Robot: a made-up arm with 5 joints.
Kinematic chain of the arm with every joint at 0, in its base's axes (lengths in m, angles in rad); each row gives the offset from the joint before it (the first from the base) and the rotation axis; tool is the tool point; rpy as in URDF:
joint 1: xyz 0 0 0.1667 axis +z
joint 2: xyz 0 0 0 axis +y
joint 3: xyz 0.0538 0 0.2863 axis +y
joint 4: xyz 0.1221 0 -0.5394 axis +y
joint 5: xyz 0.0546 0 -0.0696 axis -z
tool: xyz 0 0 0 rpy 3.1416 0 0
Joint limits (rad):
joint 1: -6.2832..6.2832
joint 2: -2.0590..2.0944
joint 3: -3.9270..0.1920
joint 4: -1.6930..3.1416
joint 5: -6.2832..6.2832
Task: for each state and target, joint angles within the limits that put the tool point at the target. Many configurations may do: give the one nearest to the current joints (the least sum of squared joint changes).
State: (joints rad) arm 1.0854 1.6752 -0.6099 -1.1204 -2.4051
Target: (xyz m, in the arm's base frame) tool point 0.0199 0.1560 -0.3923
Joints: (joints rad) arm 1.4439 1.4404 -0.8176 -1.1396 -2.4051
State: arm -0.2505 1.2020 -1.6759 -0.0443 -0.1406
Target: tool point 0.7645 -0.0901 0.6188
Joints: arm -0.1173 0.4877 -2.1248 -0.1243 -0.1406
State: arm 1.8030 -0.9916 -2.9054 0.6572 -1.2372
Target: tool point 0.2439 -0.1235 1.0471
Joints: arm 2.6729 -0.6623 -2.5244 0.7849 -1.2372
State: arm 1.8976 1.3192 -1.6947 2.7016 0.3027
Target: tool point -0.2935 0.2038 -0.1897
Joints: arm 2.5346 0.9394 -1.0316 2.8476 0.3027
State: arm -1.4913 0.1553 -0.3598 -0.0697 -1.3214
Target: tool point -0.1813 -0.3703 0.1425
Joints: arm -2.0261 -0.6700 -0.0968 -0.3870 -1.3214
